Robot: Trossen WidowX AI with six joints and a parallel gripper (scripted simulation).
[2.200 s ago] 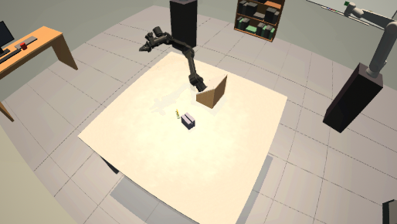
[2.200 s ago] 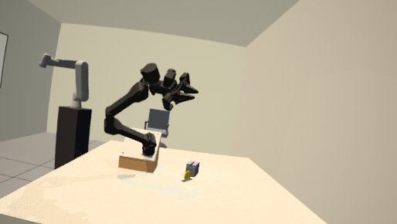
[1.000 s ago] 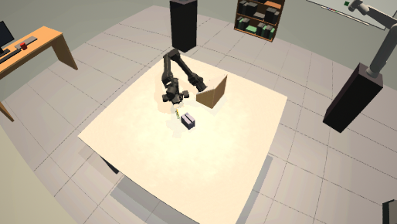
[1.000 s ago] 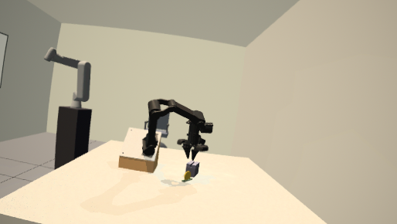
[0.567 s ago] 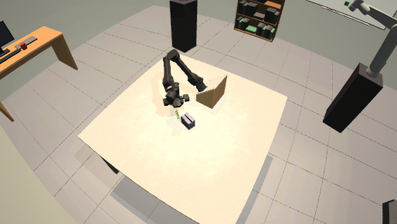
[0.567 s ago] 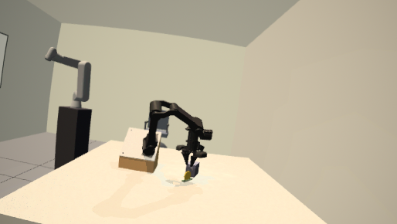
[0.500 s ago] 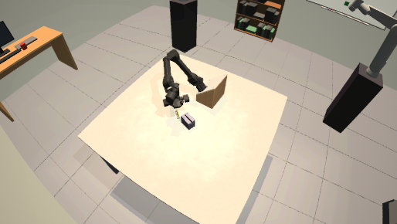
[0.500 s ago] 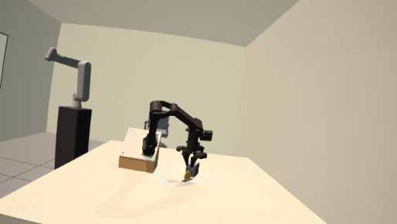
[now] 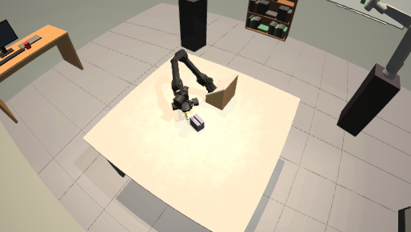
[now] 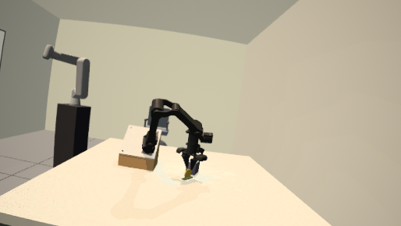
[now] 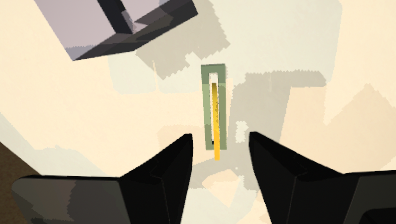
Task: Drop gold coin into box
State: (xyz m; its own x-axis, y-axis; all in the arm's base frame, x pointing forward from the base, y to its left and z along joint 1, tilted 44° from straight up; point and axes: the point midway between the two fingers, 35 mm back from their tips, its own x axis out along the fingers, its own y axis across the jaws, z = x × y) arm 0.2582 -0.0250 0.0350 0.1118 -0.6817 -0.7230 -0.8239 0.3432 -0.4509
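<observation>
The gold coin lies 3 cm below my gripper tip.
</observation>
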